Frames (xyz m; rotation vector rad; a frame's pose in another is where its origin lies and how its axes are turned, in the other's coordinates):
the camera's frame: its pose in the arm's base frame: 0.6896 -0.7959 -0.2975 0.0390 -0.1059 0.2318
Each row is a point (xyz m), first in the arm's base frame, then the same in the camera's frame.
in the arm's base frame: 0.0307 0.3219 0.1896
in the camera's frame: -0.3305 1.2523 0.4933
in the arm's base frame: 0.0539 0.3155 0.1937
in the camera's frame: -0.3090 1.2408 0.4954
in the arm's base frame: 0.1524 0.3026 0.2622
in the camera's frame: -0.2092 1.2073 0.5542
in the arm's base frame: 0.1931 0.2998 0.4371
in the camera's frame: -0.1513 1.1998 0.7241
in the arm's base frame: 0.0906 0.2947 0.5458
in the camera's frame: -0.2398 1.2214 0.8426
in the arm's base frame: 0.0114 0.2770 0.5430
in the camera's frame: -0.3207 1.2224 0.8487
